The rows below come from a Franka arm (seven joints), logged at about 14 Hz.
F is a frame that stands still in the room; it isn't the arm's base.
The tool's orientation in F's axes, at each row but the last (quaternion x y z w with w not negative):
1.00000, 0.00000, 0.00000, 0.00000
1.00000, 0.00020, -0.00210, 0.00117
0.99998, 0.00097, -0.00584, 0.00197
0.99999, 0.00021, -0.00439, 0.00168
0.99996, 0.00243, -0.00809, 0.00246
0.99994, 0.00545, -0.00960, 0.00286
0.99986, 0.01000, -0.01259, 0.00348
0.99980, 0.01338, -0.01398, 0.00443
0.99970, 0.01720, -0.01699, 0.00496
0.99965, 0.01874, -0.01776, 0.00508
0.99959, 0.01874, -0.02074, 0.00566
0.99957, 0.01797, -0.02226, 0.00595
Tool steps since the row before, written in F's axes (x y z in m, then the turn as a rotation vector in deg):
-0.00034, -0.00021, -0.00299, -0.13, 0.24, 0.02
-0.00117, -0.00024, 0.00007, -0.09, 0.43, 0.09
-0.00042, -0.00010, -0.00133, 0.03, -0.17, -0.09
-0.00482, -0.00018, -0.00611, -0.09, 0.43, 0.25
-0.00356, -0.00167, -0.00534, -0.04, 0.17, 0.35
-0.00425, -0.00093, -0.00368, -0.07, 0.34, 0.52
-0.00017, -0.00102, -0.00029, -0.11, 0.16, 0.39
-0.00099, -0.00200, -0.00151, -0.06, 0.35, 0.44
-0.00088, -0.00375, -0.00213, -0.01, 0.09, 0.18
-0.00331, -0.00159, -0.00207, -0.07, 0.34, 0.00
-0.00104, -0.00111, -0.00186, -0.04, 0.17, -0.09
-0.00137, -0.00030, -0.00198, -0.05, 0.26, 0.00
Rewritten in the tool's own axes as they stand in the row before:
-0.00034, 0.00021, 0.00299, -0.13, -0.24, -0.02
-0.00117, 0.00024, -0.00006, -0.09, -0.43, -0.09
-0.00040, 0.00009, 0.00134, 0.03, 0.17, 0.09
-0.00477, 0.00016, 0.00615, -0.09, -0.43, -0.25
-0.00348, 0.00163, 0.00541, -0.04, -0.17, -0.35
-0.00419, 0.00086, 0.00377, -0.08, -0.34, -0.52
-0.00018, 0.00101, 0.00030, -0.12, -0.16, -0.39
-0.00100, 0.00196, 0.00156, -0.06, -0.35, -0.44
-0.00093, 0.00370, 0.00220, -0.01, -0.09, -0.18
-0.00329, 0.00144, 0.00220, -0.06, -0.34, 0.00
-0.00100, 0.00105, 0.00191, -0.03, -0.17, 0.09
-0.00129, 0.00023, 0.00204, -0.04, -0.26, 0.00

